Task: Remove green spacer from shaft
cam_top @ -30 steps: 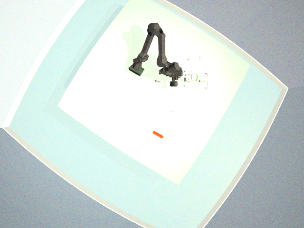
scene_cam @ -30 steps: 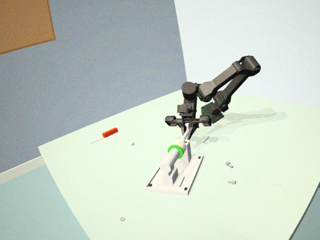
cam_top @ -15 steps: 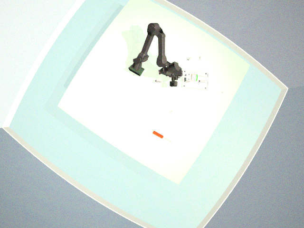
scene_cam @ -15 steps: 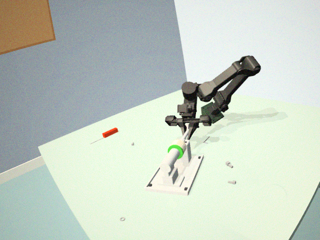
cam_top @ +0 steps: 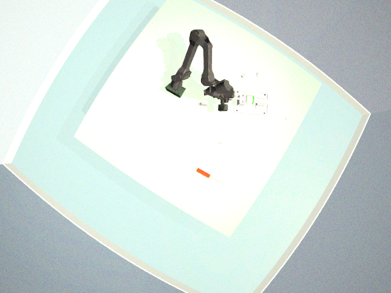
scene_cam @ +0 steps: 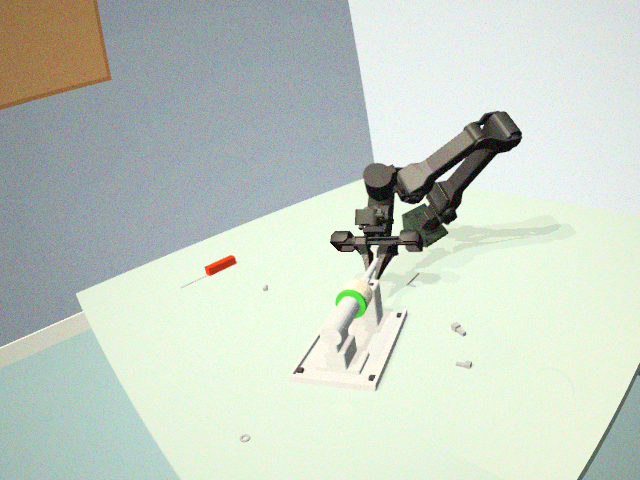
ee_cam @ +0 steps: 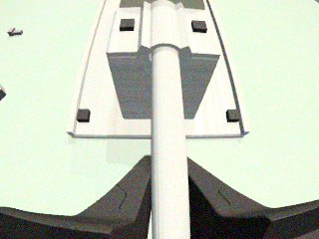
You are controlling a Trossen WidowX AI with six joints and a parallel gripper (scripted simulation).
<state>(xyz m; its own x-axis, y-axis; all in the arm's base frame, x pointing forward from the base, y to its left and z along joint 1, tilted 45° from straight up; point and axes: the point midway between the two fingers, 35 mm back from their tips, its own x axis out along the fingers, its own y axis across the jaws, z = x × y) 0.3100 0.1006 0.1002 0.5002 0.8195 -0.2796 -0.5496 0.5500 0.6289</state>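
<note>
Now: the shaft 4 cm ahead of my gripper tip, 3 cm to the left of it and 2 cm above it. Round my gripper tip: green spacer (11 cm ahead, 7 cm to the left, 2 cm above); cream spacer (8 cm ahead, 5 cm to the left, 2 cm above).
</note>
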